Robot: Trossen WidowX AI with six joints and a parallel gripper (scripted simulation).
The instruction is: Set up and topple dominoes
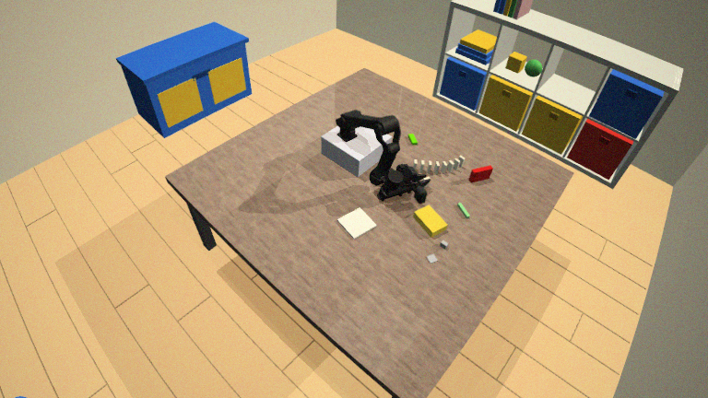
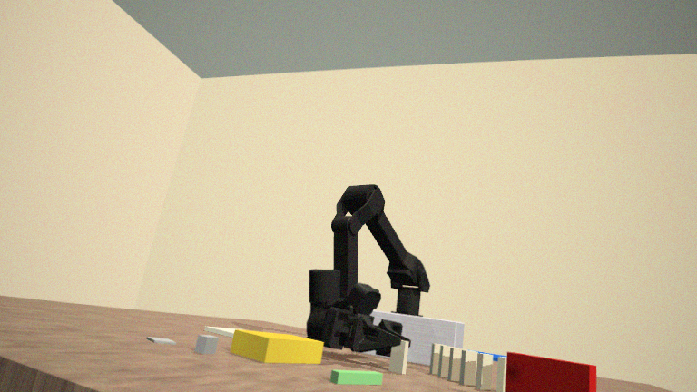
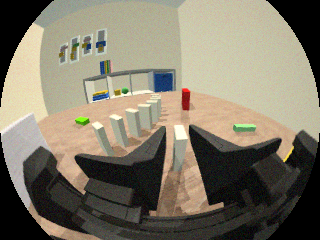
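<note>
The green stick is 190 mm ahead of my gripper tip, 10 mm to the left of it and 40 mm below it. Also, from my gripper tip: grey cube: 250 mm ahead, 180 mm to the right, 40 mm below; then yellow block: 140 mm ahead, 140 mm to the right, 30 mm below; then red block: 120 mm ahead, 220 mm to the left, 20 mm below.
</note>
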